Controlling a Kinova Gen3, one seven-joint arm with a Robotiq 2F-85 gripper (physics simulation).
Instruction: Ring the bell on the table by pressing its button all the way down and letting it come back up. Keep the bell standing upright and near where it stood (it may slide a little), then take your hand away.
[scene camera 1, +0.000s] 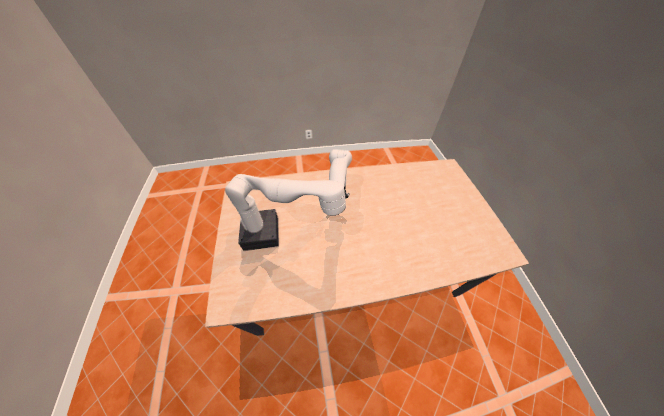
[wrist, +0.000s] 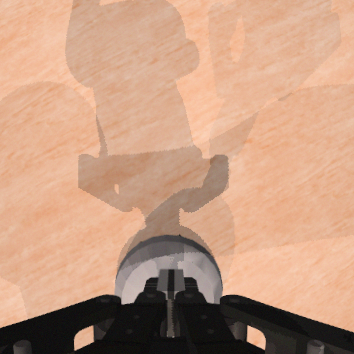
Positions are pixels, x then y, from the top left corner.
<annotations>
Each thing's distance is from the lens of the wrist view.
my gripper (wrist: 171, 284): 0.17 m
bell (wrist: 144, 260): 0.19 m
</annotations>
